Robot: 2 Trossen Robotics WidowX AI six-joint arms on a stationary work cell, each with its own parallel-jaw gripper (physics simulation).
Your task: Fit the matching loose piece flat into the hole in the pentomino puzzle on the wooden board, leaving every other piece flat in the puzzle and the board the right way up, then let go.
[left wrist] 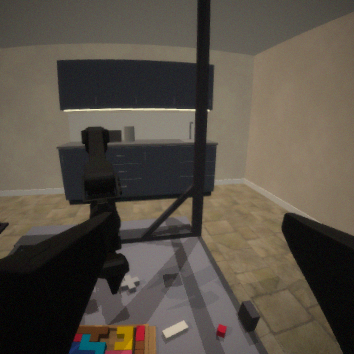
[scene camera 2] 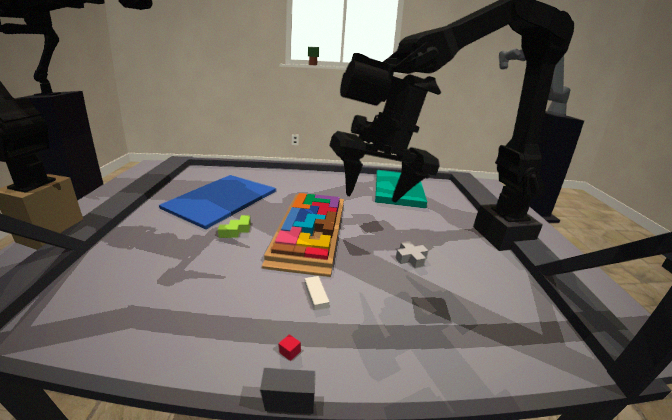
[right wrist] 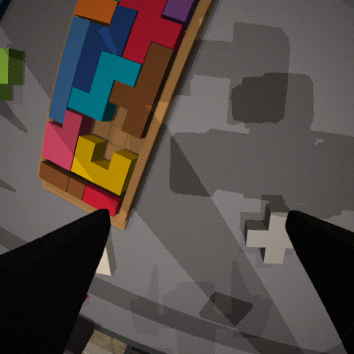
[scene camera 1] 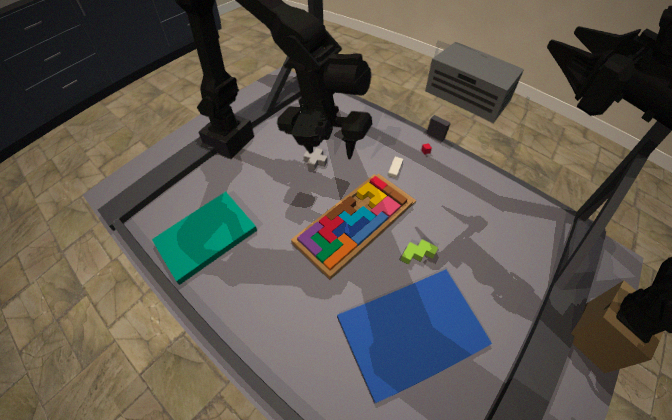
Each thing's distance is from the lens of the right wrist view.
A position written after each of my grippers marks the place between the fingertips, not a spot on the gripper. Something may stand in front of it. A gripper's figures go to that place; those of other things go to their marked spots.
my right gripper [right wrist: 200, 218]: 10 cm
grey plus-shaped piece [right wrist: 269, 234]: 20 cm
yellow U piece [right wrist: 87, 162]: 20 cm
brown piece [right wrist: 140, 101]: 17 cm
pink piece [right wrist: 59, 144]: 22 cm
The marked spots on the brown piece and the pink piece are 9 cm apart.
